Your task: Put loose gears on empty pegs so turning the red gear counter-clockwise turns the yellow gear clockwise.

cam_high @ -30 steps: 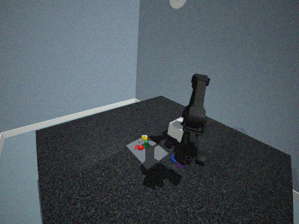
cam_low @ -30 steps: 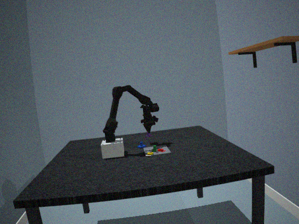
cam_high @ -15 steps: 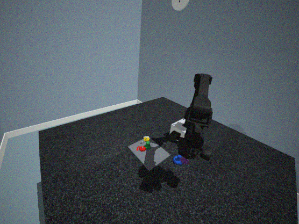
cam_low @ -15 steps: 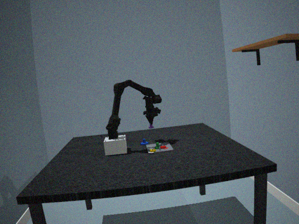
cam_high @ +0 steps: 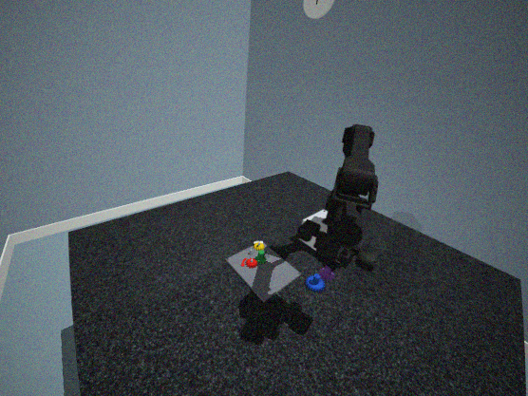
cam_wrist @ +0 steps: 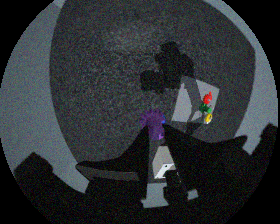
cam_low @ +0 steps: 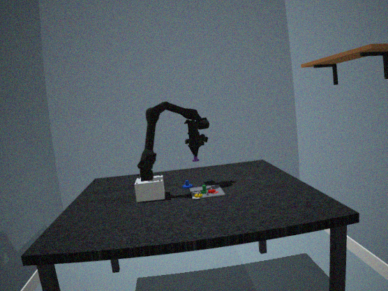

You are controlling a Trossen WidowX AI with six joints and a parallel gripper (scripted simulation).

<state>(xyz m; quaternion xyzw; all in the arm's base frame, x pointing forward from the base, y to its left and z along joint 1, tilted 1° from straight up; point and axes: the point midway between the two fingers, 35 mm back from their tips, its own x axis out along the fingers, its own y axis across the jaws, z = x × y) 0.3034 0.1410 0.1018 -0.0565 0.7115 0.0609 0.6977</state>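
Right now my gripper tip is 240 mm to the left of the green gear and 140 mm above it. The rest, counted from my gripper tip: blue gear (150 mm below, 70 mm behind, 50 mm to the right); then red gear (250 mm to the right, 150 mm below, 30 mm ahead); then purple gear (10 mm below).
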